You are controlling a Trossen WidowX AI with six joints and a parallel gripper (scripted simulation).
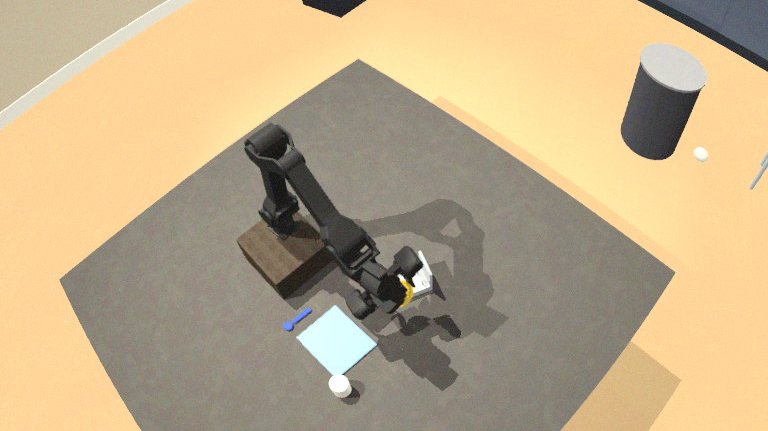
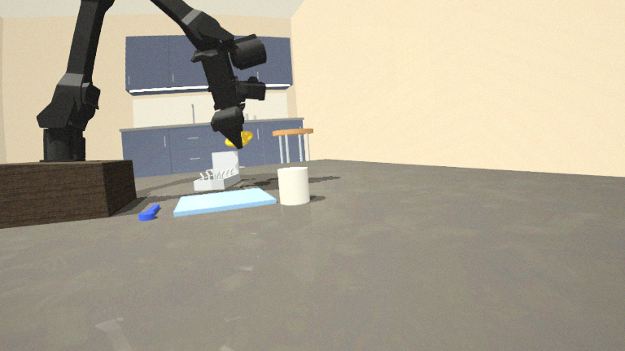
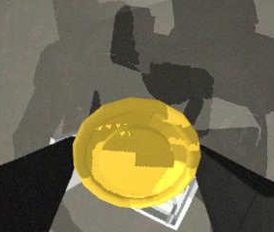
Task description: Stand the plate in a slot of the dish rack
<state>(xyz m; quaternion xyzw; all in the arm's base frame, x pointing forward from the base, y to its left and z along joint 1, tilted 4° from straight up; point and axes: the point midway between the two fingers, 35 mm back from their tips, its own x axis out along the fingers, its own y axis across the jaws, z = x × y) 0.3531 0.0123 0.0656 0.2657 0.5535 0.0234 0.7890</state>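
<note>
Right now the white dish rack is 50 mm behind my gripper tip, 50 mm to the left of it and 80 mm below it. Round my gripper tip: white cup (10 mm ahead, 250 mm to the right, 80 mm below); then light blue mat (80 mm behind, 160 mm to the right, 100 mm below); then yellow plate (10 mm above).
</note>
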